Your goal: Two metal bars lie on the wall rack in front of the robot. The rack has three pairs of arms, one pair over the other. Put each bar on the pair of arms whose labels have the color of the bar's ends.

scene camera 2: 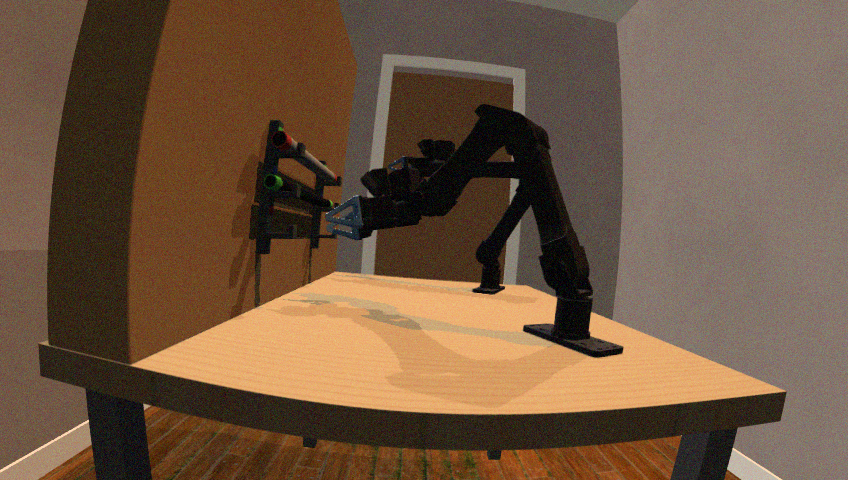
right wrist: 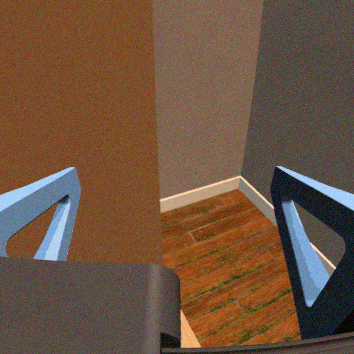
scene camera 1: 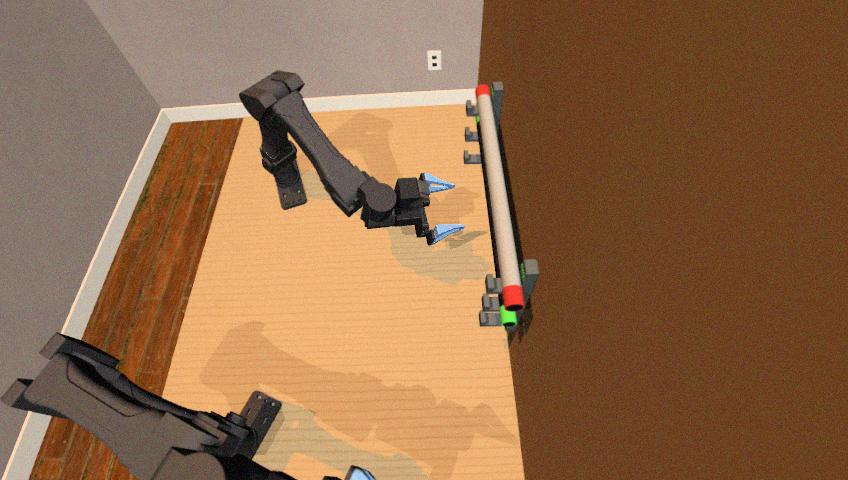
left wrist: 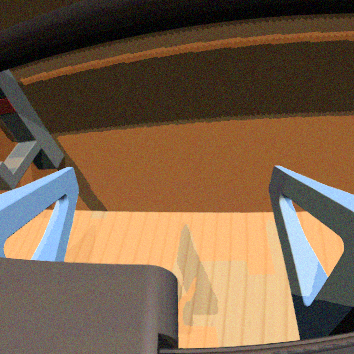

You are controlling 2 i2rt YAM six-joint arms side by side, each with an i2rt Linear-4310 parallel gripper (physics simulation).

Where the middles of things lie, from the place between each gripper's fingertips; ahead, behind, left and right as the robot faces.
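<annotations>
The green-ended bar [left wrist: 41, 36] is 17 cm ahead of my right hand, 56 cm to the left of it and 17 cm below it. Counted from that same hand, the red-ended bar [scene camera 1: 512, 293] is 56 cm to the left and 17 cm ahead as well, but 9 cm below. As for the rack arm [scene camera 1: 493, 285], my right hand is 35 cm to the right of it, 17 cm above it and 17 cm short of it.
From my left hand, you'd find the rack arm 250 mm to the right, 60 mm ahead and 60 mm above, and the red-ended bar 140 mm above, 50 mm to the right and 60 mm ahead. My left gripper itself is 60 mm short of the green-ended bar, 40 mm to the left of it and 60 mm below it. Going by its middle, the red-ended bar is nearer to my left gripper than to my right hand.
</annotations>
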